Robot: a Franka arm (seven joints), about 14 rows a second.
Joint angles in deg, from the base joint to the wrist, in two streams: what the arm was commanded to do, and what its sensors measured. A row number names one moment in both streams.
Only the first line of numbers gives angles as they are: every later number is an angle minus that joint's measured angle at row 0.
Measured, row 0: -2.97 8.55 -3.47 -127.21 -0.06 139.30 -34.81
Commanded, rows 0 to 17: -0.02 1.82 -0.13 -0.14 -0.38 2.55 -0.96; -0.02 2.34 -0.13 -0.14 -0.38 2.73 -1.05; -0.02 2.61 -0.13 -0.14 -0.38 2.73 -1.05; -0.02 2.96 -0.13 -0.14 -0.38 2.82 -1.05; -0.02 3.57 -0.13 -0.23 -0.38 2.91 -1.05; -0.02 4.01 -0.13 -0.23 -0.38 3.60 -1.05; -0.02 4.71 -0.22 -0.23 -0.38 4.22 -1.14; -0.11 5.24 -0.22 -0.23 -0.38 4.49 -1.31; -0.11 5.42 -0.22 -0.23 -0.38 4.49 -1.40; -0.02 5.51 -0.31 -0.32 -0.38 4.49 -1.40; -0.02 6.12 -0.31 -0.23 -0.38 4.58 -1.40; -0.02 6.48 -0.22 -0.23 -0.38 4.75 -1.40; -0.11 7.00 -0.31 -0.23 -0.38 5.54 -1.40; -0.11 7.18 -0.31 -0.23 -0.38 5.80 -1.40; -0.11 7.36 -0.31 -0.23 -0.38 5.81 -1.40; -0.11 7.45 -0.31 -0.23 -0.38 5.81 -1.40; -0.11 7.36 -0.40 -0.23 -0.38 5.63 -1.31; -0.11 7.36 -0.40 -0.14 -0.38 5.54 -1.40
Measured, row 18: 0.00 7.47 -0.13 -0.03 0.00 4.82 -0.44
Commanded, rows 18 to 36: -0.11 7.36 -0.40 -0.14 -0.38 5.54 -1.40; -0.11 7.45 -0.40 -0.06 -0.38 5.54 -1.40; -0.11 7.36 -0.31 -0.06 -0.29 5.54 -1.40; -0.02 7.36 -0.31 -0.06 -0.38 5.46 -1.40; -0.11 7.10 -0.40 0.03 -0.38 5.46 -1.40; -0.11 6.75 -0.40 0.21 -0.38 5.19 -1.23; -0.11 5.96 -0.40 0.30 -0.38 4.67 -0.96; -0.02 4.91 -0.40 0.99 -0.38 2.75 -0.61; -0.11 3.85 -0.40 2.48 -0.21 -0.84 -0.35; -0.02 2.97 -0.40 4.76 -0.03 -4.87 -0.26; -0.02 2.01 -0.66 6.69 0.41 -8.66 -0.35; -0.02 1.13 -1.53 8.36 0.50 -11.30 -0.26; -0.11 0.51 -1.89 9.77 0.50 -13.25 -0.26; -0.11 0.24 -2.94 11.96 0.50 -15.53 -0.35; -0.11 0.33 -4.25 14.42 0.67 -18.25 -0.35; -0.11 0.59 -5.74 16.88 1.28 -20.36 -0.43; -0.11 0.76 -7.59 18.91 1.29 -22.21 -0.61; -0.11 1.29 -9.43 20.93 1.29 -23.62 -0.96; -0.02 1.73 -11.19 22.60 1.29 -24.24 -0.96
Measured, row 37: -0.20 0.11 -8.29 18.19 0.41 -21.48 -0.38
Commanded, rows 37 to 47: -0.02 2.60 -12.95 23.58 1.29 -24.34 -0.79; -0.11 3.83 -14.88 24.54 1.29 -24.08 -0.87; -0.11 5.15 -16.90 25.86 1.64 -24.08 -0.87; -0.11 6.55 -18.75 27.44 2.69 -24.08 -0.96; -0.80 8.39 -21.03 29.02 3.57 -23.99 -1.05; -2.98 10.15 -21.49 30.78 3.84 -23.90 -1.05; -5.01 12.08 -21.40 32.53 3.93 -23.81 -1.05; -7.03 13.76 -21.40 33.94 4.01 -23.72 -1.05; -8.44 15.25 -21.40 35.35 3.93 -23.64 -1.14; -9.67 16.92 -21.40 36.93 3.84 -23.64 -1.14; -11.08 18.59 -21.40 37.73 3.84 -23.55 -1.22
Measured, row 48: -8.99 14.05 -21.41 32.86 2.74 -22.69 -0.57
